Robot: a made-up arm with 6 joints.
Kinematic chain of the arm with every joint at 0, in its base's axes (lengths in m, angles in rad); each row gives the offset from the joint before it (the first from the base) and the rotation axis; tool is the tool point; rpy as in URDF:
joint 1: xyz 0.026 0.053 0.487 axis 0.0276 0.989 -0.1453
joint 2: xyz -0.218 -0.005 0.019 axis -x
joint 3: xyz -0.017 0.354 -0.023 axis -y
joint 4: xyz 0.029 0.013 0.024 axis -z
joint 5: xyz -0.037 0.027 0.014 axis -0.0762 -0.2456 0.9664
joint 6: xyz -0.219 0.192 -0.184 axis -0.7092 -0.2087 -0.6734
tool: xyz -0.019 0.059 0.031 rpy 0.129 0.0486 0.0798
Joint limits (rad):
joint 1: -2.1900..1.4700
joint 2: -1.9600..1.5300
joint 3: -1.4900..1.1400
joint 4: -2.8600..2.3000
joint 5: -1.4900..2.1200
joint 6: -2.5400..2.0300
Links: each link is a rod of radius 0.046 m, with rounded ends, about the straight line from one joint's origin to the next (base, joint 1, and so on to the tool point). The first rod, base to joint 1, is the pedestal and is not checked.
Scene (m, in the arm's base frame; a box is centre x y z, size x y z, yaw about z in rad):
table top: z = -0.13
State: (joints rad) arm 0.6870 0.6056 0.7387 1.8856 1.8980 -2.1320
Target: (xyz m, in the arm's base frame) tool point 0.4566 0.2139 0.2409
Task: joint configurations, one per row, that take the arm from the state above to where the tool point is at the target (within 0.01 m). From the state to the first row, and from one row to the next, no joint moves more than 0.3 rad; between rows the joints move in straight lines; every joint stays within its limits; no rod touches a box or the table.
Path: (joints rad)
1: 0.3986 0.6561 0.7960 1.9035 1.8791 -2.1585
2: 0.1101 0.7066 0.8534 1.9214 1.8602 -2.1851
3: -0.1783 0.7571 0.9107 1.9393 1.8414 -2.2116
4: -0.4667 0.8077 0.9680 1.9572 1.8225 -2.2382
5: -0.7552 0.8582 1.0253 1.9751 1.8036 -2.2647
6: -1.0436 0.9087 1.0827 1.9930 1.7847 -2.2913
7: -1.3320 0.9592 1.1400 2.0110 1.7659 -2.3178

